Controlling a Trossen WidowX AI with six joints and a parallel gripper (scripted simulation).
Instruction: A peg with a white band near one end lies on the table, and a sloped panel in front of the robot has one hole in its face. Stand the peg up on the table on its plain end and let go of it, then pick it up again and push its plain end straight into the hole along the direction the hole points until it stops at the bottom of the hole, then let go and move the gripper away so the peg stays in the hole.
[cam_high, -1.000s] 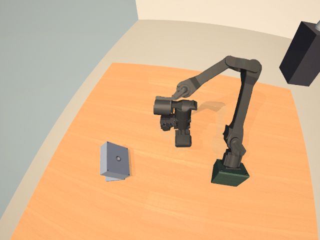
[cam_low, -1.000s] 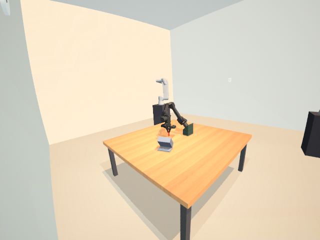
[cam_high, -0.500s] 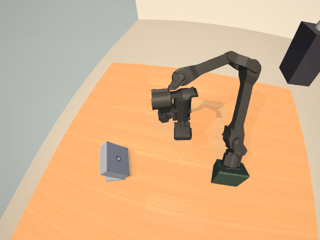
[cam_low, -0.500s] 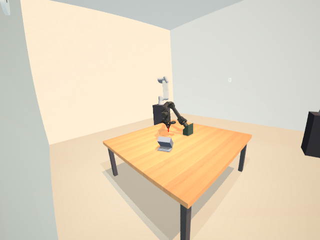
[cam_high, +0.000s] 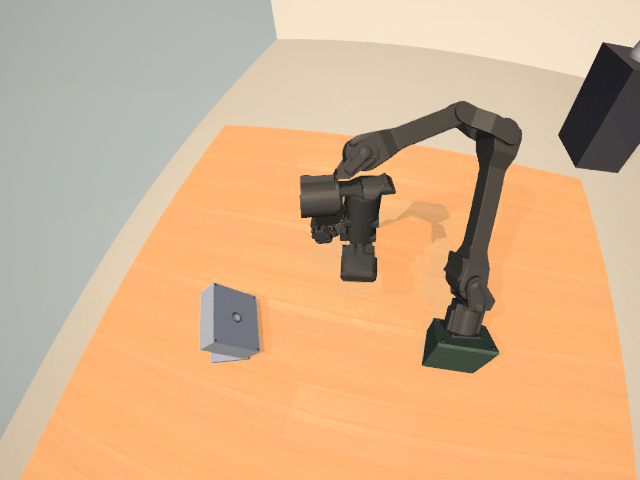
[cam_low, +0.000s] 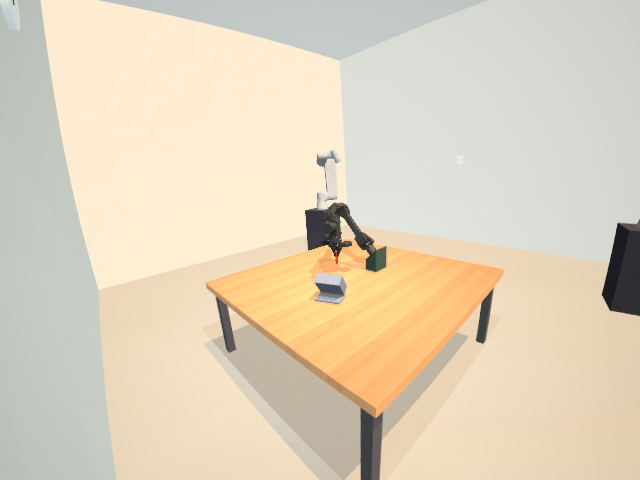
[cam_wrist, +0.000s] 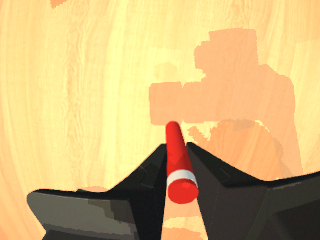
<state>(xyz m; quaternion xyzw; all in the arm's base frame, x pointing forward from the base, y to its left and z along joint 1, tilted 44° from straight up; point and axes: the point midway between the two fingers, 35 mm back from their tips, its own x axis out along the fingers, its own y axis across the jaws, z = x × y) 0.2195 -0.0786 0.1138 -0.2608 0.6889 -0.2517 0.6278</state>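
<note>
Now: the grey sloped panel 25 cm ahead of my gripper tip, 14 cm to the left of it and 5 cm below it. Also, from my gripper tip: red peg (2 cm above).
</note>
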